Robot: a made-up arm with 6 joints.
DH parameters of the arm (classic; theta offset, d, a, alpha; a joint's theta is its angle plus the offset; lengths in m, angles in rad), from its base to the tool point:
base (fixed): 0 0.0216 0.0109 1.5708
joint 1: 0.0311 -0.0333 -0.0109 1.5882
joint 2: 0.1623 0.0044 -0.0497 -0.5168
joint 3: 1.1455 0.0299 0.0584 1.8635
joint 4: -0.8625 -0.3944 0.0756 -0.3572
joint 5: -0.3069 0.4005 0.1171 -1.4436
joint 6: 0 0.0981 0.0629 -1.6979
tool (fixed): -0.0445 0.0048 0 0
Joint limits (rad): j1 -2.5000..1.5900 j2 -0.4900..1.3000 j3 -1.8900..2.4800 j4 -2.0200..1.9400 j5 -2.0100..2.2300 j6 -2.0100..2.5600
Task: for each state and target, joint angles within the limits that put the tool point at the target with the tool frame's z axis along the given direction. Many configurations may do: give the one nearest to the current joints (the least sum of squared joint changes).
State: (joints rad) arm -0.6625 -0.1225 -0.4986 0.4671 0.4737 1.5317
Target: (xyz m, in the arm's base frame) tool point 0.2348 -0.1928 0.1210 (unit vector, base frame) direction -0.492 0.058 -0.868
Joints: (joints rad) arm -0.1253 -0.4781 -0.4361 -0.1165 0.3206 1.5295
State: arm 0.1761 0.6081 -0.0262 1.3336 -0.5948 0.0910
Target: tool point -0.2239 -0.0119 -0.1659 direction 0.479 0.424 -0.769
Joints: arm 0.9373 0.6578 0.7881 0.8205 -1.0352 0.9133
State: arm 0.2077 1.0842 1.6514 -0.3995 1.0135 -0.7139
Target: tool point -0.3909 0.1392 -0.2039 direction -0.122 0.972 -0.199
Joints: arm 0.5227 0.6313 1.3868 -0.0406 0.8903 -0.7213
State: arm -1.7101 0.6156 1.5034 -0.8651 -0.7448 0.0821
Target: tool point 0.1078 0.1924 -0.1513 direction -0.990 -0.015 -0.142
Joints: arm -2.3087 0.9396 1.7833 -0.9816 -0.6367 -0.2482
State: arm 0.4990 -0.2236 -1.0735 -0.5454 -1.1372 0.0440
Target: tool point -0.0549 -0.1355 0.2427 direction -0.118 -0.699 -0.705
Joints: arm 0.7946 -0.2156 -0.3988 0.0271 -0.5159 0.6837
